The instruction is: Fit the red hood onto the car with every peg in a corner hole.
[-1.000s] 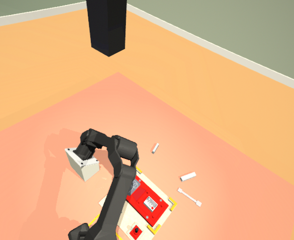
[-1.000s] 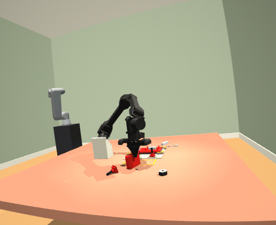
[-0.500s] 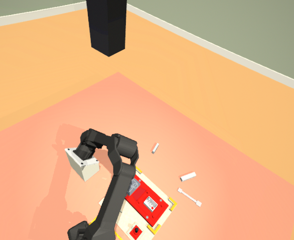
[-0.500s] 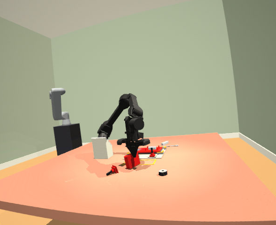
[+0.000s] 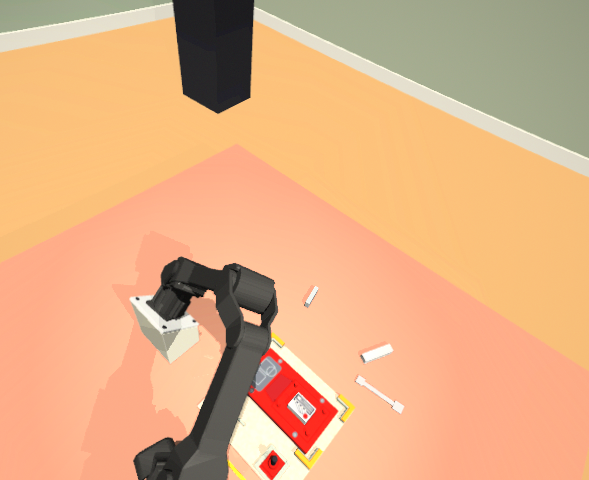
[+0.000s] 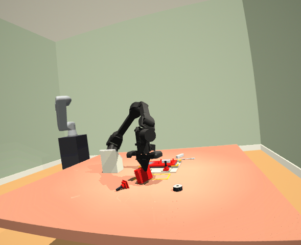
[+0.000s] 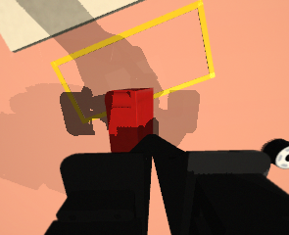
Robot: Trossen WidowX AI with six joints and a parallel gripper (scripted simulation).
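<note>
The red hood lies 10 mm below my gripper tip and 10 mm behind it. Also, from my gripper tip: cream jig: 260 mm to the left, 40 mm below, 30 mm ahead; black wheel: 160 mm ahead, 120 mm to the right, 40 mm below; grey engine block: 270 mm to the left, 60 mm ahead, 30 mm below.
</note>
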